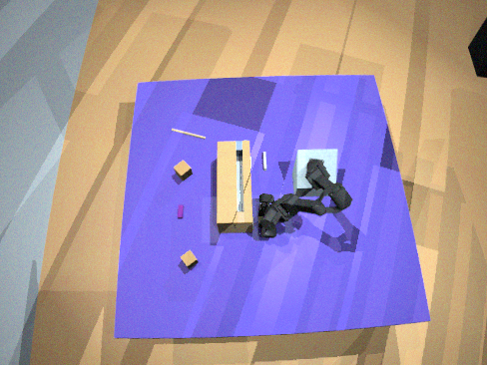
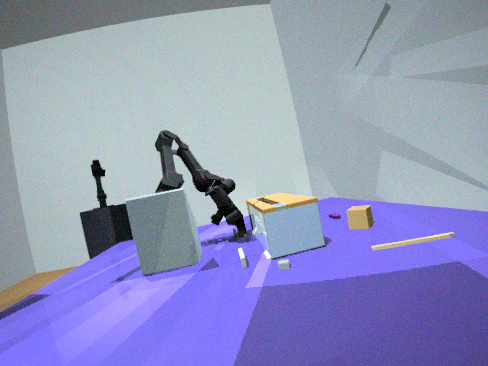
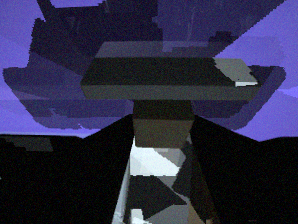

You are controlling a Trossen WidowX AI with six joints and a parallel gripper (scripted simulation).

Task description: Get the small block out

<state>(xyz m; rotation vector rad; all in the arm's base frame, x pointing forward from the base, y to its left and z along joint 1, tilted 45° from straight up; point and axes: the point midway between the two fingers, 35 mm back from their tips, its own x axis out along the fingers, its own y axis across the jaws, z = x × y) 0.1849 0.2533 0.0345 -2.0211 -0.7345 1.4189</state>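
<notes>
Right now the box is 8 cm ahead of my gripper tip, 14 cm to the right of it and 5 cm above it. Round my gripper tip: tan block 1 cm behind, 1 cm above; then thin wooden stick 38 cm ahead, 43 cm to the right, 1 cm below.
</notes>
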